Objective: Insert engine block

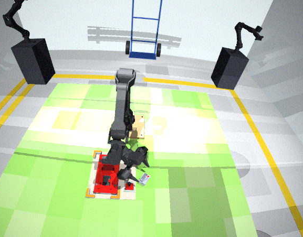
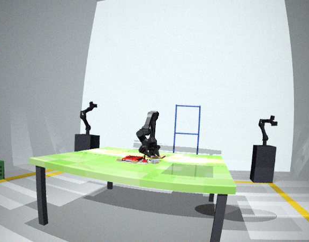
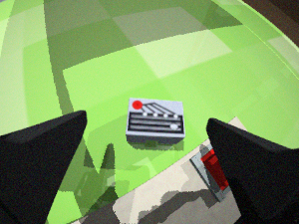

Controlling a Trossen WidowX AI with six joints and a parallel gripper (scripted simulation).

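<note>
My gripper tip is 10 mm short of the grey engine block and 40 mm above it.
</note>
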